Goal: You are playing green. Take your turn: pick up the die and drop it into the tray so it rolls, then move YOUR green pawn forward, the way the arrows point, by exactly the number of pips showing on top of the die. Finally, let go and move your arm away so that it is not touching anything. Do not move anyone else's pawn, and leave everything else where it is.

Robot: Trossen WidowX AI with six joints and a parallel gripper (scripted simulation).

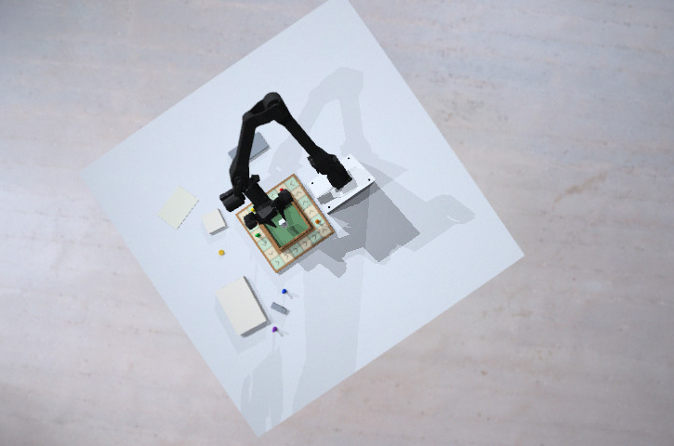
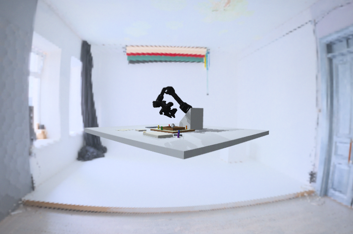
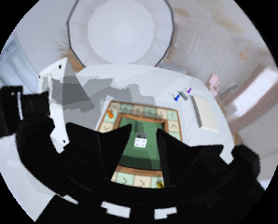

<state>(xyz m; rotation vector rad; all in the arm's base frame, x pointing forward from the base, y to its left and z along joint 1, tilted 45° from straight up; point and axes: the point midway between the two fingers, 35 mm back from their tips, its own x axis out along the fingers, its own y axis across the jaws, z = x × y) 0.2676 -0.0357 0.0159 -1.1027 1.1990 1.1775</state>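
Right now my gripper tip is 11 cm short of the green pawn, 3 cm to the left of it and 9 cm above it. The rest, counted from my gripper tip: orange pawn (11 cm behind, 7 cm to the left, 9 cm below); then green tray (11 cm below); then white die (7 cm below).
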